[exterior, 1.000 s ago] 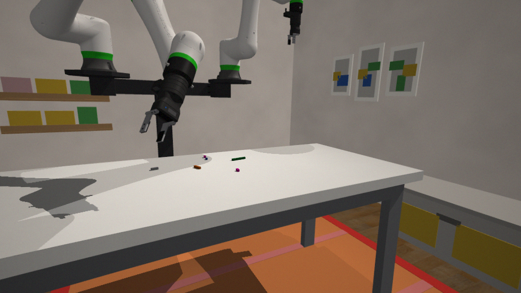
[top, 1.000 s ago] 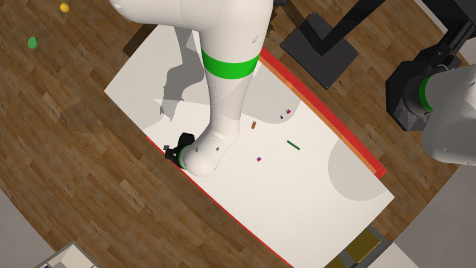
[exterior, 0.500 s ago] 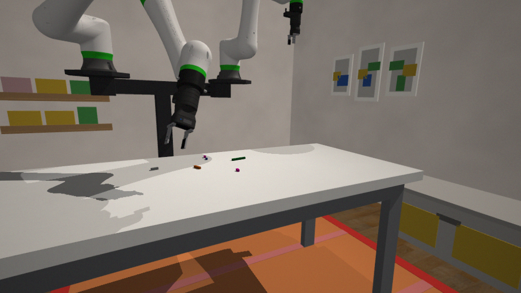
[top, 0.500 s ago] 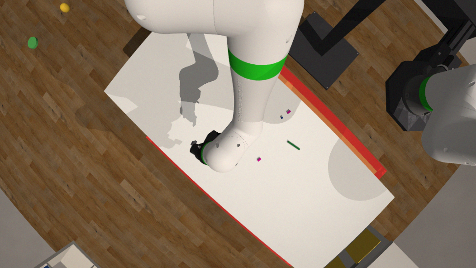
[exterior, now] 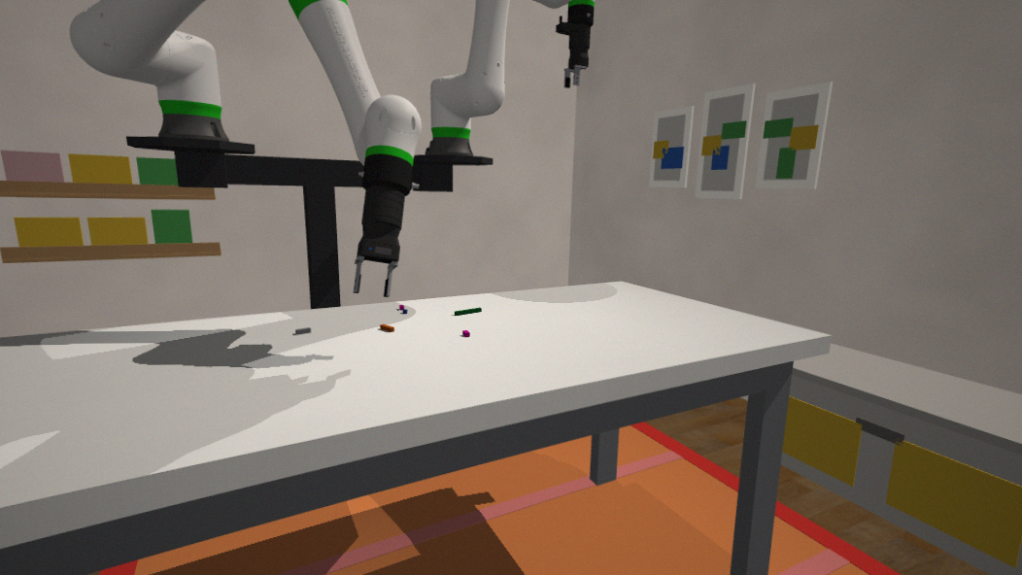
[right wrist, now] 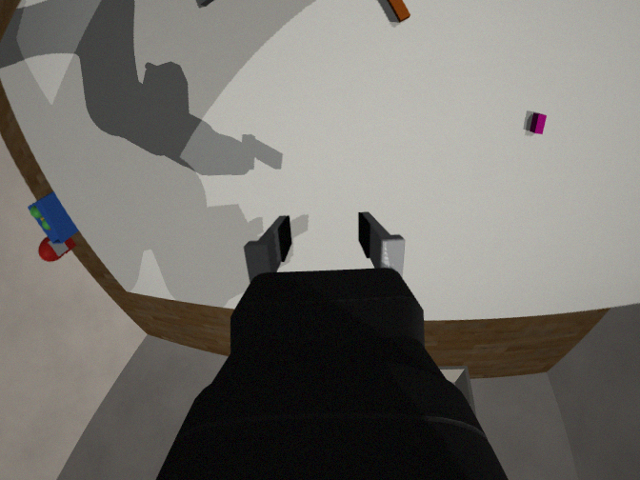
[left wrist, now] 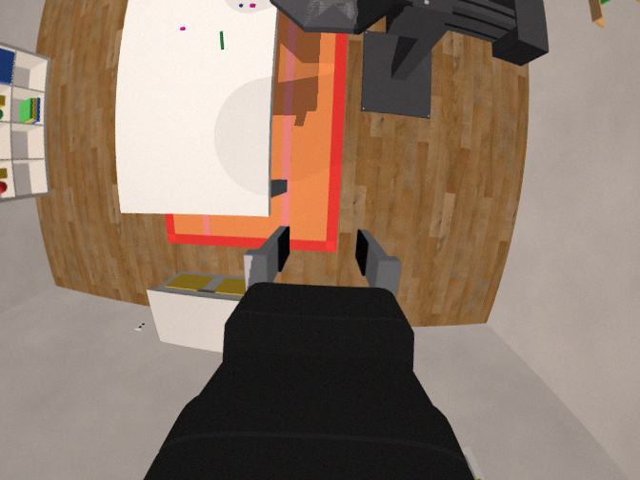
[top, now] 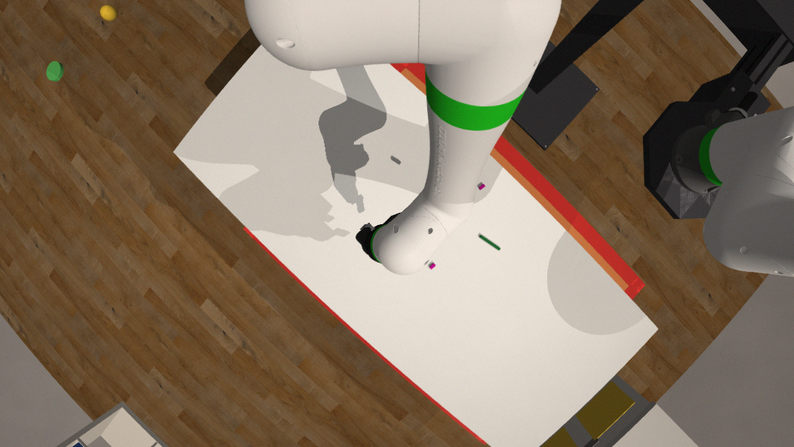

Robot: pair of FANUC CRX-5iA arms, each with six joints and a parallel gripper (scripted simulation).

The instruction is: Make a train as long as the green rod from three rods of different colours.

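Now: right hand 28 cm past the blue rod, 17 cm to the right of it and 14 cm above it. The rest, counted from my right hand: green rod (20 cm behind, 32 cm to the left, 14 cm below); grey rod (22 cm behind, 9 cm to the right, 14 cm below); orange rod (15 cm behind, 8 cm to the left, 14 cm below).
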